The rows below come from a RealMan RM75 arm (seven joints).
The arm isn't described. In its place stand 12 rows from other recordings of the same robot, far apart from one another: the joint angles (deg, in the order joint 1, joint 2, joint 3, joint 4, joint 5, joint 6, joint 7), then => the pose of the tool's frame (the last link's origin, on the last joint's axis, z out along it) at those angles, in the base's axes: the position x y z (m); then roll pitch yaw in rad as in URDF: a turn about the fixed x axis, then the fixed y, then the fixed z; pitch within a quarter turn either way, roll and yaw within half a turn.
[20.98 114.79 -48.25 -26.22 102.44 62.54 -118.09] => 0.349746, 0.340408, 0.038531, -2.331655, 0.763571, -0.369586
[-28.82 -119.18 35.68 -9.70 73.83 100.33 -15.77] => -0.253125, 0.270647, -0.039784, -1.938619, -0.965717, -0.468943
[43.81 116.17 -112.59 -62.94 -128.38 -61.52 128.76] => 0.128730, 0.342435, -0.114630, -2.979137, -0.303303, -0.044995
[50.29 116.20 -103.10 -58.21 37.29 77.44 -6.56] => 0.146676, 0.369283, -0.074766, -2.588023, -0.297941, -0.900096
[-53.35 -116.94 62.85 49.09 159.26 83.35 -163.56] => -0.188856, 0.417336, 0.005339, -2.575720, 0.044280, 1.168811
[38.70 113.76 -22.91 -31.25 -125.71 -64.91 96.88] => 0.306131, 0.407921, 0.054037, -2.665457, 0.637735, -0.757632
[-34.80 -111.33 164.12 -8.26 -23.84 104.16 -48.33] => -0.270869, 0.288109, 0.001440, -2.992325, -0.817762, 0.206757
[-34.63 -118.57 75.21 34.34 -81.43 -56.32 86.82] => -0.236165, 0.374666, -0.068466, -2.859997, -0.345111, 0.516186
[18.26 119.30 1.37 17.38 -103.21 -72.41 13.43] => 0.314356, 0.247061, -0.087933, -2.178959, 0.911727, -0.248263
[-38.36 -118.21 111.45 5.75 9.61 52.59 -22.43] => -0.270077, 0.373413, -0.076510, -2.341239, -0.446687, 0.068115
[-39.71 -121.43 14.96 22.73 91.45 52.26 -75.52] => -0.292277, 0.423467, 0.030732, -2.416279, -1.168758, 0.651174
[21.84 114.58 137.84 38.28 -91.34 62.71 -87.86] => 0.338278, 0.359695, 0.078708, -2.559684, 0.903685, -0.696558
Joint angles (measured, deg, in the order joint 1, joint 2, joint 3, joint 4, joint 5, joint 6, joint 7), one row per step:
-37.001 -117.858 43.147 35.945 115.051 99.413 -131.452
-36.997 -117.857 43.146 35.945 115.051 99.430 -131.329
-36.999 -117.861 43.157 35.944 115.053 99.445 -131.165
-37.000 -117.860 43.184 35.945 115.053 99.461 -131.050
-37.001 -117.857 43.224 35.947 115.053 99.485 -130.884
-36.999 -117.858 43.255 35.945 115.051 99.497 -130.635
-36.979 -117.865 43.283 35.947 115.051 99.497 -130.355
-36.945 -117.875 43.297 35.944 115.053 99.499 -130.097
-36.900 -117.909 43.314 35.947 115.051 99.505 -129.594
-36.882 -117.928 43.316 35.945 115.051 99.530 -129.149
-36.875 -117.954 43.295 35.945 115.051 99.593 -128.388
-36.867 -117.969 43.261 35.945 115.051 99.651 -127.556
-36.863 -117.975 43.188 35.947 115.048 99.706 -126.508
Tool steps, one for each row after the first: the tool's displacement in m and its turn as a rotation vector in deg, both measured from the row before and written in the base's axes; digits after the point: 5 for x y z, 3 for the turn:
-0.00001 -0.00005 0.00001 0.047 0.003 -0.111
0.00004 -0.00005 -0.00005 0.055 0.011 -0.157
0.00003 -0.00006 -0.00004 0.025 0.018 -0.122
0.00004 -0.00009 -0.00005 0.036 0.027 -0.177
0.00002 -0.00008 -0.00007 0.087 0.028 -0.234
-0.00008 -0.00012 -0.00010 0.112 0.032 -0.239
-0.00016 -0.00018 -0.00010 0.103 0.020 -0.197
-0.00012 -0.00028 -0.00024 0.208 0.019 -0.407
-0.00001 -0.00018 -0.00012 0.180 0.009 -0.382
0.00011 -0.00021 -0.00010 0.317 0.000 -0.677
0.00005 -0.00016 0.00000 0.371 0.009 -0.729
0.00003 -0.00005 0.00014 0.515 0.012 -0.903

